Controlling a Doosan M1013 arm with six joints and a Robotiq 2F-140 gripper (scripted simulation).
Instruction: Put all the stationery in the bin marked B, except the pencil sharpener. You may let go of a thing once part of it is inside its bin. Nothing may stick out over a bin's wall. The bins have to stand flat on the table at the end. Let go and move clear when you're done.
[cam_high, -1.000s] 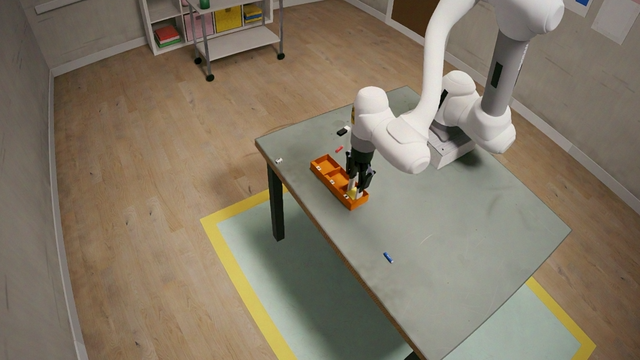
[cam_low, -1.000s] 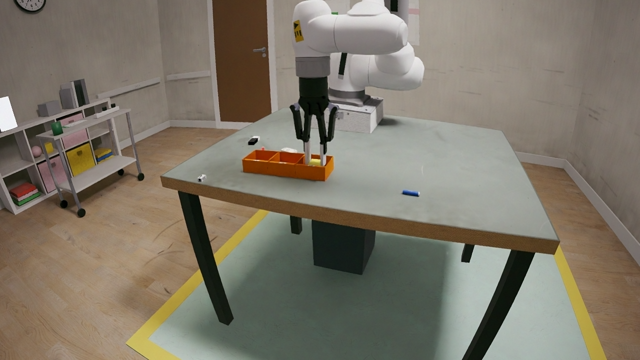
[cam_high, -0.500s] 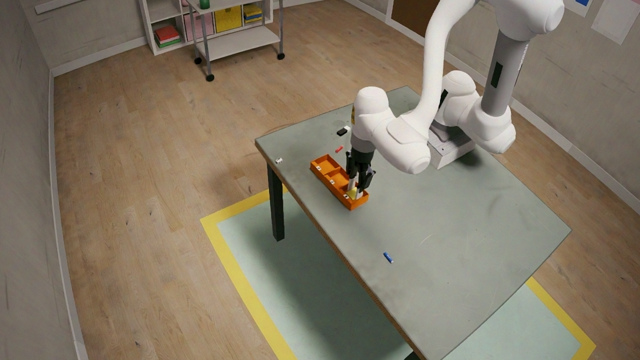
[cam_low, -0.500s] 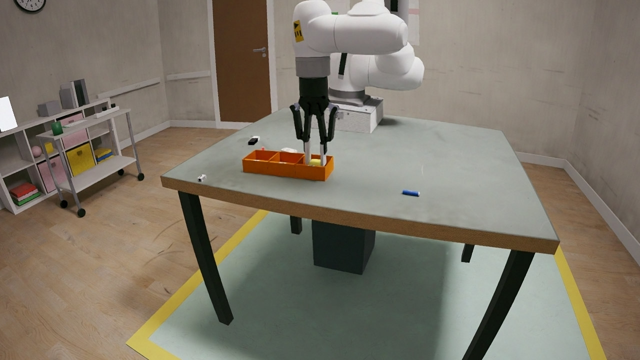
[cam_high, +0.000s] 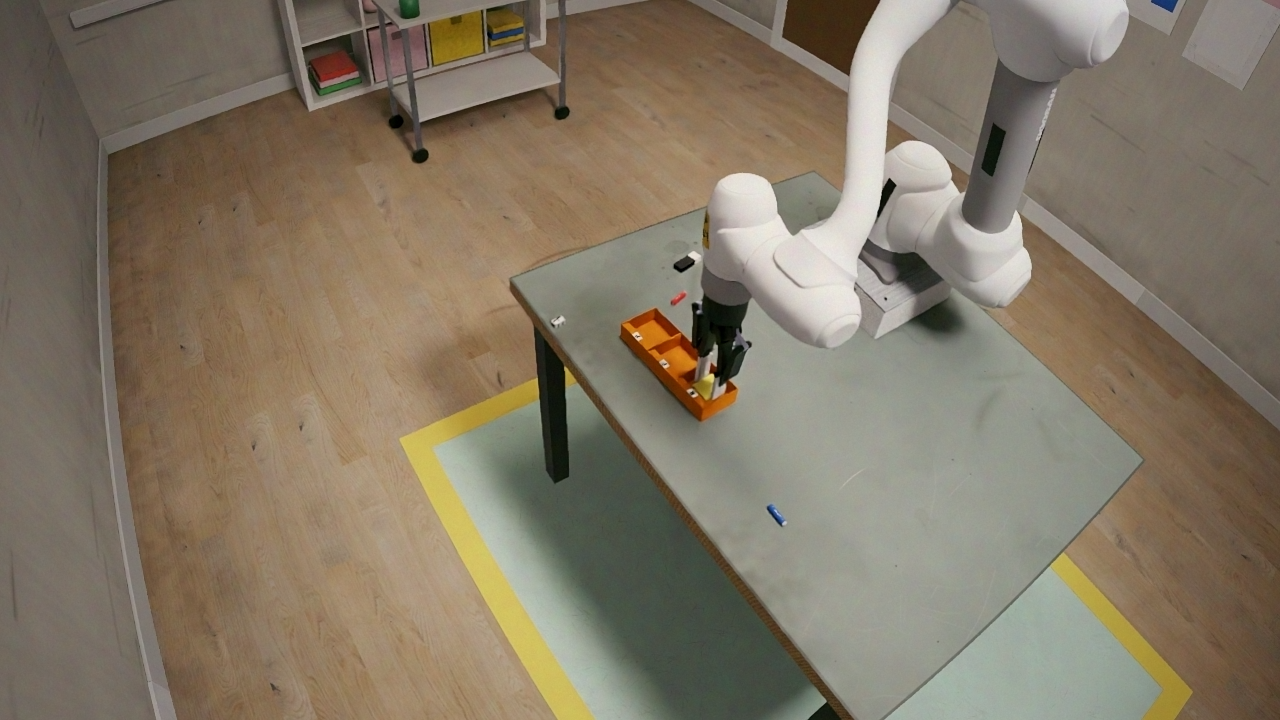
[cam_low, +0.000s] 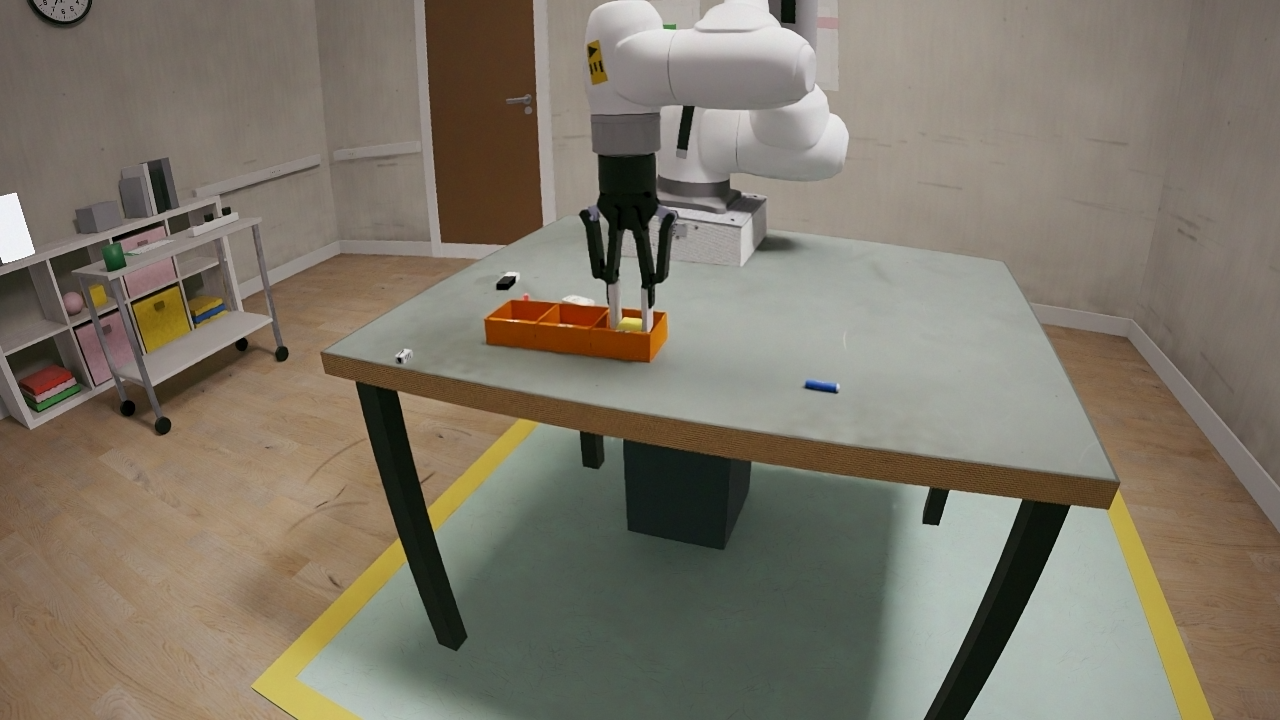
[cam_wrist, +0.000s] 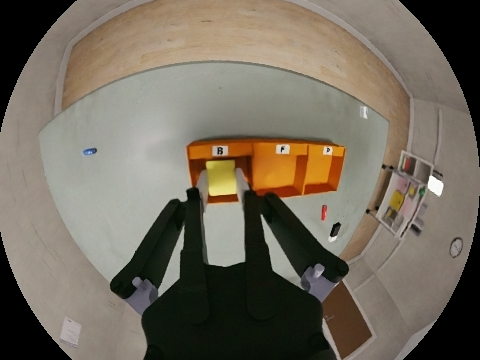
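My hand is 30 mm above the yellow sticky pad. From my hand the other things lie so: orange bin 80 mm to the right, 40 mm below, 10 mm ahead; red piece 240 mm to the right, 100 mm behind, 50 mm below; flat white piece 150 mm to the right, 130 mm behind, 50 mm below.
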